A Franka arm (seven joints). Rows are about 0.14 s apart.
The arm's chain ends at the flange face. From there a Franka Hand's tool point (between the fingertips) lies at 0.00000 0.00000 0.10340 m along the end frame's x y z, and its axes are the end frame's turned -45 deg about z.
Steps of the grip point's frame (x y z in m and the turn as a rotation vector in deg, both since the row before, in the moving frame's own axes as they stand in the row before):
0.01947, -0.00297, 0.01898, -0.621, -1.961, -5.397
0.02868, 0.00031, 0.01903, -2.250, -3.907, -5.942
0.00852, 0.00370, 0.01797, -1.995, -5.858, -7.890
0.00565, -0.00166, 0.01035, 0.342, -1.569, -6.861
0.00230, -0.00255, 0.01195, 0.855, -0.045, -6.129
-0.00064, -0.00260, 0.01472, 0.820, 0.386, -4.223
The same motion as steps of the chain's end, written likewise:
0.01322, -0.01924, 0.01905, -1.826, -0.948, -5.397
0.02220, -0.02800, 0.01935, -4.354, -1.172, -5.942
0.01286, -0.01372, 0.01857, -5.553, -2.732, -7.890
0.00516, -0.00688, 0.01039, -0.868, -1.351, -6.861
0.00102, -0.00246, 0.01196, 0.573, -0.636, -6.129
-0.00168, 0.00013, 0.01473, 0.853, -0.307, -4.223

